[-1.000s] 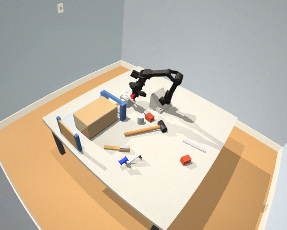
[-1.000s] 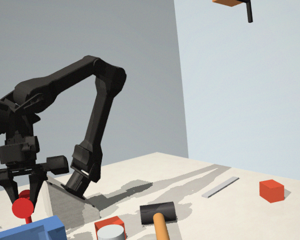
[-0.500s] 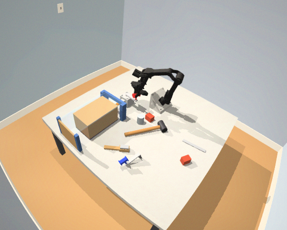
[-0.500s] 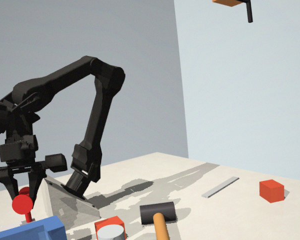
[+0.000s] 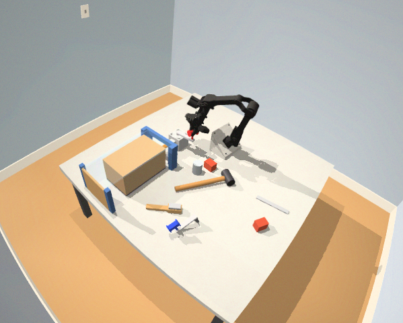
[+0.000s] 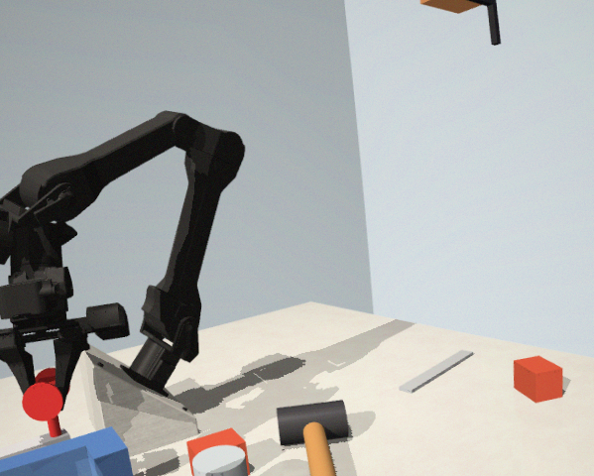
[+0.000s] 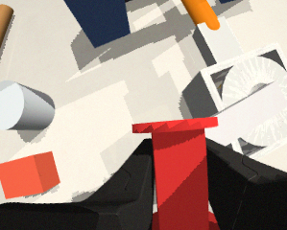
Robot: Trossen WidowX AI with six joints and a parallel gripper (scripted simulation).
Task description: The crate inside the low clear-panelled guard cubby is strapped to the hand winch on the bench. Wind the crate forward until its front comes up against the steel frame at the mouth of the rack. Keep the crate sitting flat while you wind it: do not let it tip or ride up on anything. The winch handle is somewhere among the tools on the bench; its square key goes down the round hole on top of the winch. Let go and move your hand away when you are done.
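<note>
Now: gripper tip 100 mm to the left of the grey winch, 100 mm above it and 30 mm past it. Also, from my gripper tip: grey crank bar (30 mm to the right, 30 mm below, 10 mm behind); blue frame (150 mm ahead, 110 mm to the right, 30 mm below); red knob (10 mm to the left, 10 mm behind).
</note>
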